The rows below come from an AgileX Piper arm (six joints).
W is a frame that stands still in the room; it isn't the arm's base.
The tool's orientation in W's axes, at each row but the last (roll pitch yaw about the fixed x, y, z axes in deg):
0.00, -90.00, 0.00
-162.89, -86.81, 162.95
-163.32, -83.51, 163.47
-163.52, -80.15, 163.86
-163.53, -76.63, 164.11
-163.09, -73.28, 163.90
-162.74, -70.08, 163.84
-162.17, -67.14, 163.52
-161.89, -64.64, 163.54
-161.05, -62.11, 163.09
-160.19, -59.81, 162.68
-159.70, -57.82, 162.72
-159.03, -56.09, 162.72
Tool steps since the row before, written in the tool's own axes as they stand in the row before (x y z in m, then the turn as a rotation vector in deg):
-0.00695, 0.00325, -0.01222, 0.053, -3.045, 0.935
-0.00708, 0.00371, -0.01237, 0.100, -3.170, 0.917
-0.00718, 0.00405, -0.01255, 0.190, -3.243, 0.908
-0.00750, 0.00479, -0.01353, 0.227, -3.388, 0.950
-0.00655, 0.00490, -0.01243, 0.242, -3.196, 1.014
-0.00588, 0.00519, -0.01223, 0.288, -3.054, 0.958
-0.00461, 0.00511, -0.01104, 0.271, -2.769, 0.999
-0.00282, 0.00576, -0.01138, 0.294, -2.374, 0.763
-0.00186, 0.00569, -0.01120, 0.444, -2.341, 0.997
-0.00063, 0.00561, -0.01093, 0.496, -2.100, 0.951
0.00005, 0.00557, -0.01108, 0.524, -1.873, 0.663
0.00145, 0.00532, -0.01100, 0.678, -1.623, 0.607
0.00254, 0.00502, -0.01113, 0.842, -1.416, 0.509
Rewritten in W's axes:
0.01222, 0.00325, -0.00695, -0.935, -3.045, 0.053
0.01273, 0.00361, -0.00647, -0.919, -3.169, 0.103
0.01325, 0.00387, -0.00591, -0.920, -3.239, 0.196
0.01457, 0.00456, -0.00540, -0.968, -3.383, 0.232
0.01356, 0.00469, -0.00394, -1.034, -3.191, 0.220
0.01337, 0.00501, -0.00270, -0.993, -3.045, 0.268
0.01193, 0.00503, -0.00126, -1.027, -2.764, 0.210
0.01161, 0.00592, 0.00092, -0.816, -2.359, 0.271
0.01098, 0.00603, 0.00212, -1.091, -2.321, 0.307
0.01006, 0.00620, 0.00343, -1.073, -2.072, 0.337
0.00970, 0.00640, 0.00434, -0.834, -1.821, 0.458
0.00872, 0.00651, 0.00574, -0.865, -1.546, 0.571
0.00803, 0.00658, 0.00690, -0.870, -1.305, 0.716

